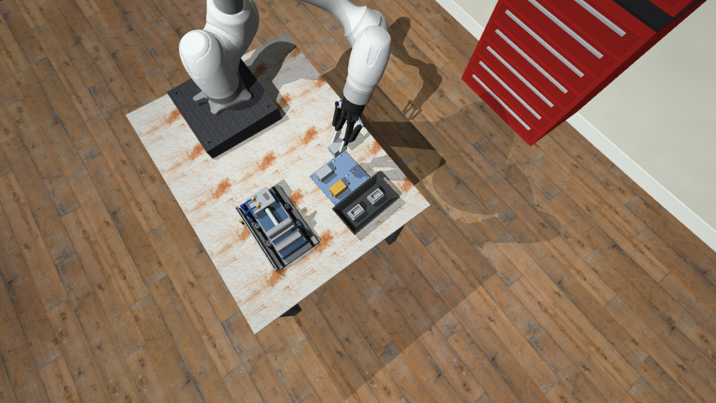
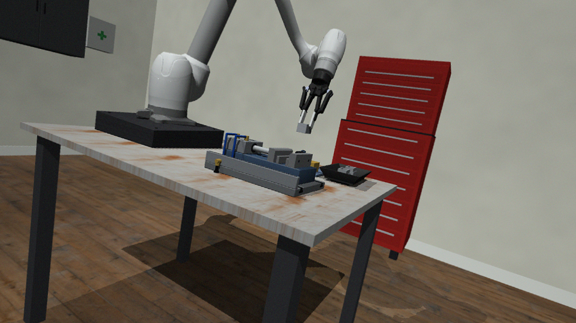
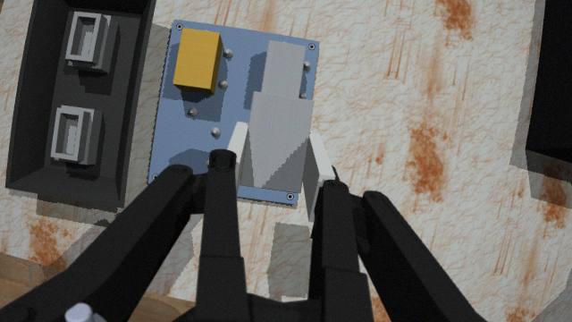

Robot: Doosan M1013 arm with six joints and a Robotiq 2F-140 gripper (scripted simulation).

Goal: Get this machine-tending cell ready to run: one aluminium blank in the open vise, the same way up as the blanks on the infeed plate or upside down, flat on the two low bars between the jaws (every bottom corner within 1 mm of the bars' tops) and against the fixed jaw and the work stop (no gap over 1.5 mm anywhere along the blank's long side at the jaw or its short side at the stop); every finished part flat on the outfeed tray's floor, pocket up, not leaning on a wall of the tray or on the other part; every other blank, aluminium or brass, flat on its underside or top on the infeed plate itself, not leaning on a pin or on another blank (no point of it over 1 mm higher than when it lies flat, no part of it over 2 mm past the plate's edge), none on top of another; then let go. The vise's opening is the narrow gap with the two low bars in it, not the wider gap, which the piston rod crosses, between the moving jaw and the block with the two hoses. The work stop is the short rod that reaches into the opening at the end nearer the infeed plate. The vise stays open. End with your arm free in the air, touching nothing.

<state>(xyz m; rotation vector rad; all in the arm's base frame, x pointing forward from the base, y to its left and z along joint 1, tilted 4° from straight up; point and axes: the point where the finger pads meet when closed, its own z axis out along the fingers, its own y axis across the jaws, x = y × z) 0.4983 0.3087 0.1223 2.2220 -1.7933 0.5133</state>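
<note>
The infeed plate lies 50 mm ahead of my hand, 40 mm to the right of it and 190 mm below it. Round my hand: aluminium blank 10 mm to the right, 40 mm below; work stop 190 mm ahead, 290 mm to the right, 100 mm below; brass blank 110 mm ahead, 70 mm to the right, 170 mm below.
</note>
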